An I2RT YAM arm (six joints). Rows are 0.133 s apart.
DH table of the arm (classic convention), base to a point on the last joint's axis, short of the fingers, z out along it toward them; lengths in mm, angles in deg. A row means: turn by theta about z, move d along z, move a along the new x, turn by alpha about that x. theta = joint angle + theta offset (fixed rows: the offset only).
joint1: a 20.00; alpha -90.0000; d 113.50; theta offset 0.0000
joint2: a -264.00; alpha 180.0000; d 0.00; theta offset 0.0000
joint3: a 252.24; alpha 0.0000; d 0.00; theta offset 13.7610
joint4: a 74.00; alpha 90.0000; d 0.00; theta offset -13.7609
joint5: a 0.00; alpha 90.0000; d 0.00; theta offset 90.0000
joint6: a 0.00; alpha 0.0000; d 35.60; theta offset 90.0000
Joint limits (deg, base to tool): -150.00..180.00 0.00..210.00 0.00..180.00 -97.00..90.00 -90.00..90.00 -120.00..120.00
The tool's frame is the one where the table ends.
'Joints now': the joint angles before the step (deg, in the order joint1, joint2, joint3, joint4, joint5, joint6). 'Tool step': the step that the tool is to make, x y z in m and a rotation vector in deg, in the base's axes. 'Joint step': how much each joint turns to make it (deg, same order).
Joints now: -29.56 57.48 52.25 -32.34 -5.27 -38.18
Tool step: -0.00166 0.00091 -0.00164 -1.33 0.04 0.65
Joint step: 0.03 -0.67 -0.84 0.67 0.22 -1.32
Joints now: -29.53 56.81 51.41 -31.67 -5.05 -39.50
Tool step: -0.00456 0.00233 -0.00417 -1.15 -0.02 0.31
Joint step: 0.00 -1.53 -1.76 0.73 0.34 -0.98
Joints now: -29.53 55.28 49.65 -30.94 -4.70 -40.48
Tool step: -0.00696 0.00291 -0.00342 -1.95 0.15 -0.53
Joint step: 0.00 -2.19 -1.88 0.44 1.48 -1.12
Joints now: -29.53 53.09 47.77 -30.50 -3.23 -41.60
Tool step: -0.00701 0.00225 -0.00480 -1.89 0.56 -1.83
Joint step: 0.04 -2.11 -1.98 0.31 2.64 -0.47
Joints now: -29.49 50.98 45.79 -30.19 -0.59 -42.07
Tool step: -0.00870 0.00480 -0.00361 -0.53 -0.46 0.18
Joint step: -0.04 -2.86 -1.96 -0.24 -0.05 -0.32
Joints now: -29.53 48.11 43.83 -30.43 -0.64 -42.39
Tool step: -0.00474 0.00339 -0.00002 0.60 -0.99 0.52
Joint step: 0.00 -1.67 -0.68 -0.41 -1.00 0.54
